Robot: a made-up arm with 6 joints. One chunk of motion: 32 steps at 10 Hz.
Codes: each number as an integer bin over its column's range. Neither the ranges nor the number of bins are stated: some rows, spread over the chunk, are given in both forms.
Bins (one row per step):
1: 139 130 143 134 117 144
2: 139 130 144 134 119 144
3: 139 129 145 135 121 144
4: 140 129 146 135 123 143
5: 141 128 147 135 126 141
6: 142 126 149 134 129 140
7: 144 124 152 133 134 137
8: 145 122 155 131 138 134
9: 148 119 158 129 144 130
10: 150 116 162 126 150 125
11: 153 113 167 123 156 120
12: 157 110 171 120 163 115
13: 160 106 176 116 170 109
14: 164 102 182 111 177 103
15: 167 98 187 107 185 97
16: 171 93 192 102 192 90
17: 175 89 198 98 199 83
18: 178 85 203 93 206 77
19: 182 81 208 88 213 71
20: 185 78 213 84 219 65
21: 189 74 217 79 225 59
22: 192 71 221 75 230 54
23: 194 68 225 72 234 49
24: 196 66 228 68 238 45
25: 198 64 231 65 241 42
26: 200 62 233 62 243 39
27: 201 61 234 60 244 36
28: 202 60 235 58 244 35
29: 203 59 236 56 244 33
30: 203 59 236 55 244 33
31: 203 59 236 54 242 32
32: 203 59 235 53 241 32
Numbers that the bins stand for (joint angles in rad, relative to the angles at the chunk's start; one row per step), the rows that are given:
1: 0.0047 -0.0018 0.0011 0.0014 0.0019 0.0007
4: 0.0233 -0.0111 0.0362 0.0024 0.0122 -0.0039
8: 0.1167 -0.0761 0.1414 -0.0016 0.0381 -0.0452
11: 0.2660 -0.1598 0.2816 -0.0094 0.0692 -0.1094
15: 0.5273 -0.2992 0.5153 -0.0251 0.1192 -0.2149
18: 0.7327 -0.4200 0.7023 -0.0388 0.1555 -0.3067
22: 0.9940 -0.5501 0.9127 -0.0565 0.1969 -0.4122
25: 1.1060 -0.6152 1.0295 -0.0663 0.2158 -0.4673
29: 1.1993 -0.6616 1.0880 -0.0751 0.2210 -0.5086
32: 1.1993 -0.6616 1.0763 -0.0780 0.2158 -0.5132
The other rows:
2: 0.0047 -0.0018 0.0128 0.0014 0.0053 0.0007
3: 0.0047 -0.0111 0.0245 0.0024 0.0088 0.0007
5: 0.0420 -0.0204 0.0479 0.0024 0.0174 -0.0131
6: 0.0607 -0.0389 0.0713 0.0014 0.0226 -0.0176
7: 0.0980 -0.0575 0.1063 0.0004 0.0312 -0.0314
9: 0.1727 -0.1040 0.1764 -0.0035 0.0485 -0.0635
10: 0.2100 -0.1319 0.2232 -0.0065 0.0588 -0.0865
12: 0.3407 -0.1876 0.3284 -0.0124 0.0813 -0.1324
13: 0.3967 -0.2248 0.3868 -0.0163 0.0933 -0.1599
14: 0.4713 -0.2620 0.4569 -0.0212 0.1054 -0.1874
16: 0.6020 -0.3456 0.5738 -0.0300 0.1313 -0.2471
17: 0.6767 -0.3828 0.6439 -0.0339 0.1434 -0.2792
19: 0.8073 -0.4572 0.7607 -0.0437 0.1675 -0.3342
20: 0.8633 -0.4851 0.8192 -0.0476 0.1779 -0.3618
21: 0.9380 -0.5222 0.8659 -0.0525 0.1882 -0.3893
23: 1.0313 -0.5780 0.9594 -0.0594 0.2038 -0.4352
24: 1.0687 -0.5966 0.9945 -0.0633 0.2107 -0.4535
26: 1.1433 -0.6338 1.0529 -0.0692 0.2193 -0.4811
27: 1.1620 -0.6431 1.0646 -0.0712 0.2210 -0.4948
28: 1.1807 -0.6524 1.0763 -0.0731 0.2210 -0.4994
30: 1.1993 -0.6616 1.0880 -0.0761 0.2210 -0.5086
31: 1.1993 -0.6616 1.0880 -0.0771 0.2176 -0.5132

